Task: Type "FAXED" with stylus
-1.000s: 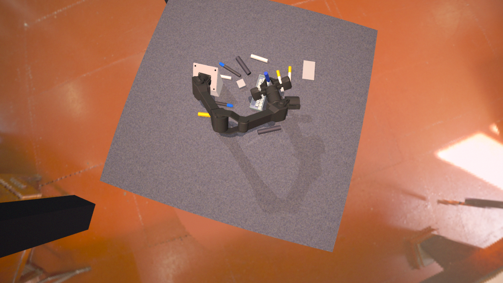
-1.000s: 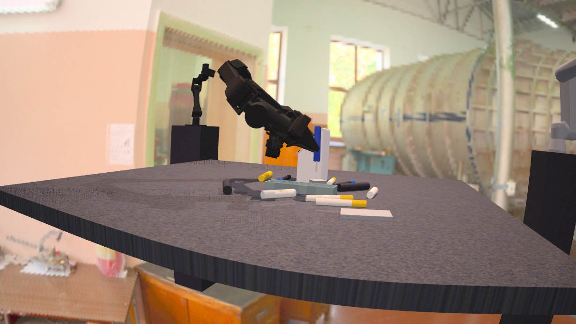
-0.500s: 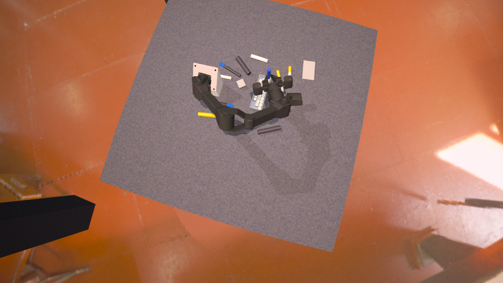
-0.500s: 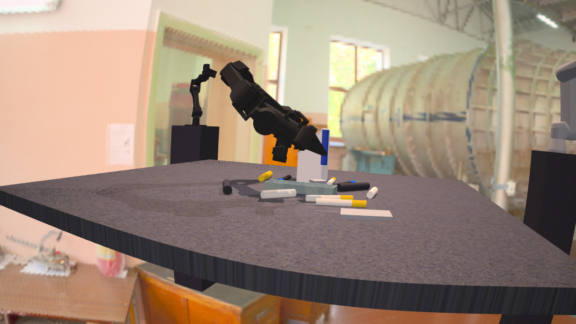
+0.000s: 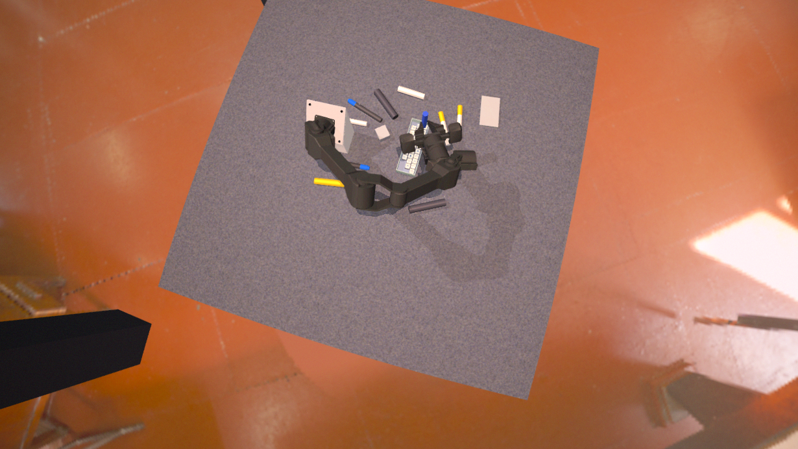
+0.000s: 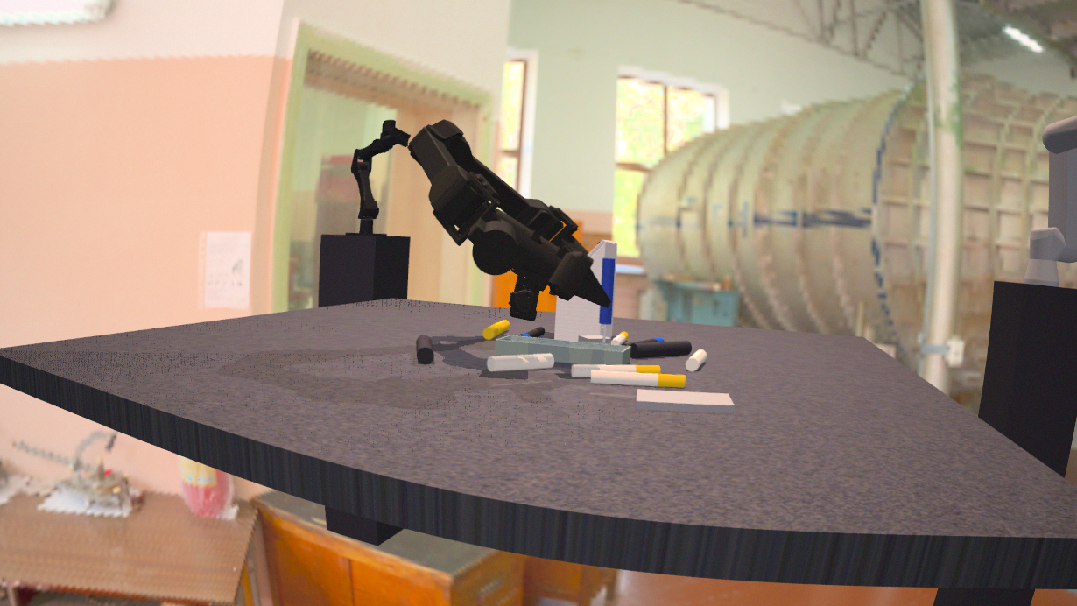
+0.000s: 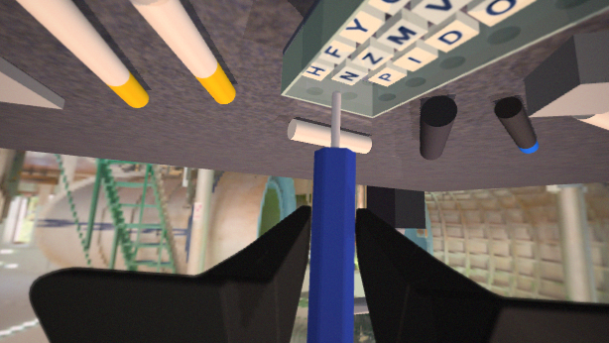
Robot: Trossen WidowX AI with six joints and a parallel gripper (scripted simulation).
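My gripper tip is 10 mm above the blue stylus. The rest, counted from my gripper tip: thin grey tip: 50 mm below; yellow cylinder: 230 mm behind, 250 mm to the right, 80 mm below.
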